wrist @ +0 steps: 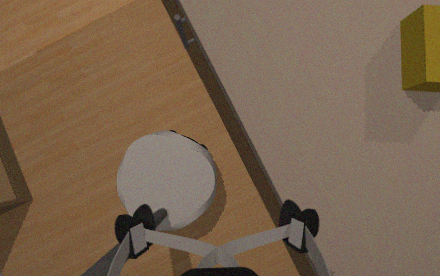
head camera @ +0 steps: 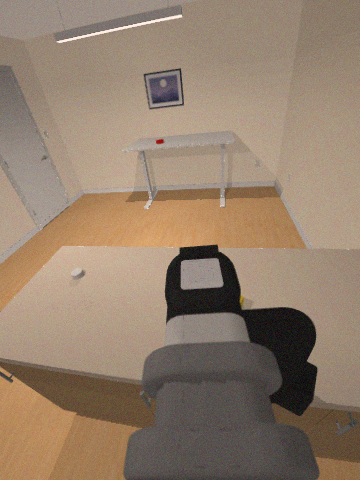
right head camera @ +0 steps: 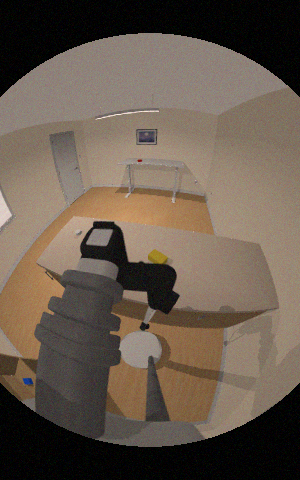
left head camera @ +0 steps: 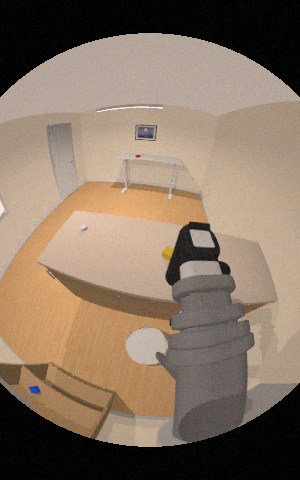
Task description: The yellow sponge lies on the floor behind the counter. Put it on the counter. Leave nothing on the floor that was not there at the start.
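Seen in the pictures: gripper, fingertip midpoint: [wrist: 217, 219] [right head camera: 154, 313] [left head camera: 179, 309]; robot's base, link origin: [wrist: 172, 177] [right head camera: 141, 348] [left head camera: 146, 344].
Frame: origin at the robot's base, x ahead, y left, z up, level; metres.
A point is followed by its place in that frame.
The yellow sponge [head camera: 242, 301] {x 0.546, y -0.142, z 0.917 m} [left head camera: 168, 253] {x 0.553, y -0.070, z 0.928 m} [right head camera: 158, 257] {x 0.548, y -0.096, z 0.928 m} [wrist: 422, 50] {x 0.532, y -0.078, z 0.923 m} lies on the top of the counter [head camera: 115, 310] {x 0.563, y 0.322, z 0.883 m} [left head camera: 120, 250] {x 0.586, y 0.222, z 0.883 m} [right head camera: 215, 270] {x 0.495, y -0.459, z 0.882 m} [wrist: 300, 100] {x 0.380, y -0.042, z 0.883 m}. In the head camera view the arm hides most of it; in the wrist view it is cut off by the right edge. My gripper [wrist: 217, 219] {x 0.213, y -0.087, z 0.992 m} is open, its two fingertips well apart with nothing between them. It hangs over the counter's near edge, apart from the sponge. In the right head camera view a fingertip shows just above the white disc.
A white round disc [left head camera: 145, 346] {x -0.006, y 0.013, z 0.187 m} [right head camera: 140, 349] {x -0.001, y -0.005, z 0.187 m} [wrist: 167, 175] {x 0.025, y 0.012, z 0.187 m} is on the near side of the counter. A small white object [head camera: 77, 273] {x 0.752, y 0.544, z 0.907 m} stands on the counter's left part. A wooden open box [left head camera: 75, 395] {x -0.802, y 0.711, z 0.073 m} holds a blue item [left head camera: 34, 389]. A white table [head camera: 190, 140] {x 3.269, y -0.044, z 0.923 m} with a red object [head camera: 159, 141] {x 3.284, y 0.396, z 0.954 m} stands by the far wall.
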